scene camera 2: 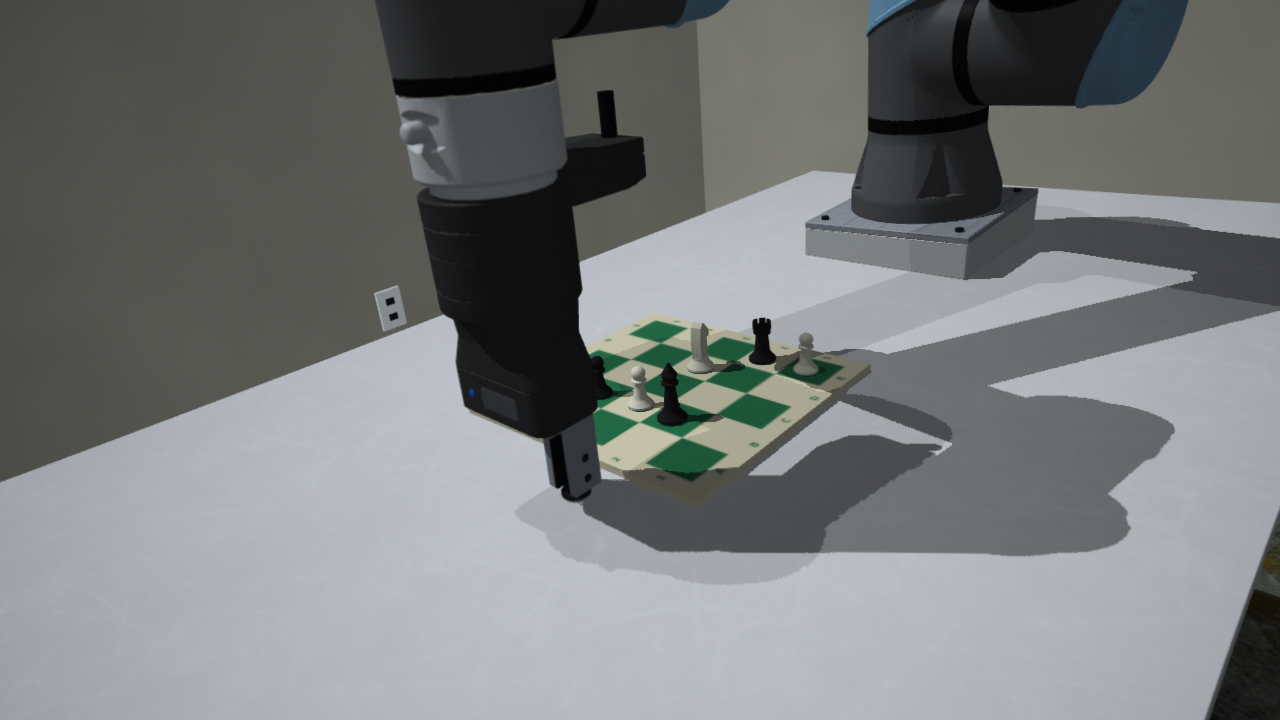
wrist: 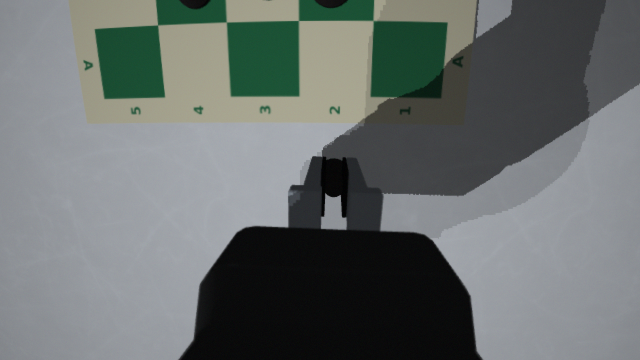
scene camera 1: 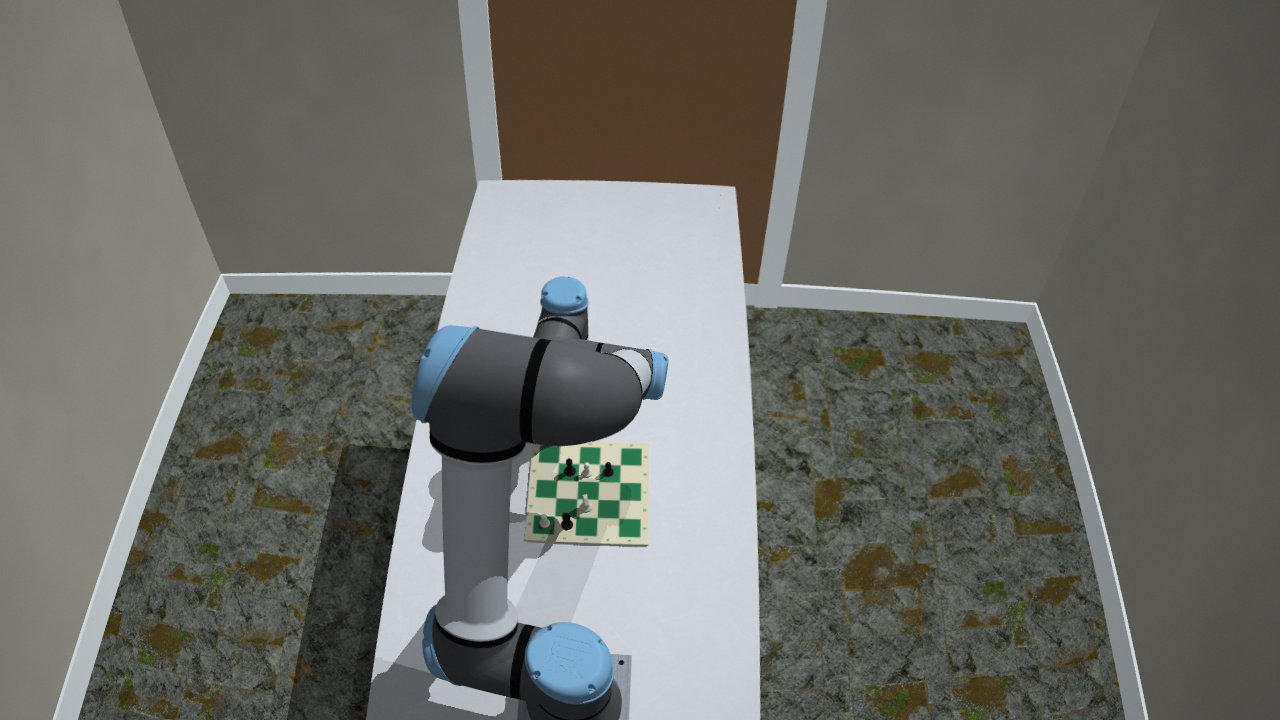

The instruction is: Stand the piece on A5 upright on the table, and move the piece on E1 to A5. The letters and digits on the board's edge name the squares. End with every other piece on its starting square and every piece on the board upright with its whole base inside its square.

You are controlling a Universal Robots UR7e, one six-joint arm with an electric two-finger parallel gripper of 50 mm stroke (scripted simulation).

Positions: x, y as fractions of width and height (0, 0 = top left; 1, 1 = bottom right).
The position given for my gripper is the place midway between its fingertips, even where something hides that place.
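White knight (scene camera 2: 0.55, 0.50); out of frame in the wrist view. White pawn (scene camera 2: 0.50, 0.56). Chessboard (scene camera 2: 0.58, 0.57), (scene camera 1: 0.48, 0.70), (wrist: 0.59, 0.19). My gripper (scene camera 2: 0.45, 0.67), (wrist: 0.52, 0.49).
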